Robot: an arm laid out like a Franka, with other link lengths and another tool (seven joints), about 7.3 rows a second.
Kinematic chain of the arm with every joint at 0, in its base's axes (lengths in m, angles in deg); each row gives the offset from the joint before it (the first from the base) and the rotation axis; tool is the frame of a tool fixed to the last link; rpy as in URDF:
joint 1: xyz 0 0 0.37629 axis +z
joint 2: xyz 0 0 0 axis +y
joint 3: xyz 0 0 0.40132 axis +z
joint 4: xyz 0.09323 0 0 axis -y
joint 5: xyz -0.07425 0 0.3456 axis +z
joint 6: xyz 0 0 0 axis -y
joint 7: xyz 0.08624 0 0 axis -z
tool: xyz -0.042 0.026 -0.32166 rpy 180 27.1 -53.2
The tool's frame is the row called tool.
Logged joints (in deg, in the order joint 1, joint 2, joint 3, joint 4, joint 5, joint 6, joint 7), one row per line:
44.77 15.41 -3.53 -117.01 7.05 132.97 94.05
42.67 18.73 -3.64 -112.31 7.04 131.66 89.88
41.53 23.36 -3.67 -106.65 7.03 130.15 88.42
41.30 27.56 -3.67 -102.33 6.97 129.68 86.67
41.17 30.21 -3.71 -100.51 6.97 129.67 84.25
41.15 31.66 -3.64 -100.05 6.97 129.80 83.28
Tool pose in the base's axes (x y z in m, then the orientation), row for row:
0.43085 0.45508 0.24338 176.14 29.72 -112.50
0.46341 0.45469 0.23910 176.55 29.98 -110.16
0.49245 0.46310 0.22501 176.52 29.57 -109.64
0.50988 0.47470 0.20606 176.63 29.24 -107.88
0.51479 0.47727 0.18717 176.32 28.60 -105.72
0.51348 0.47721 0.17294 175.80 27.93 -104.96
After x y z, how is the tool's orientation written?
As angles about the fixed x, y, z axes (roll, pitch, yaw), in degrees.
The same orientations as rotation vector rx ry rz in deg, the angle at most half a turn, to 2 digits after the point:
-87.34 128.22 27.21
-89.77 126.40 27.59
-90.61 126.37 27.51
-92.78 125.39 27.66
-95.80 124.36 28.18
-97.31 124.37 28.51

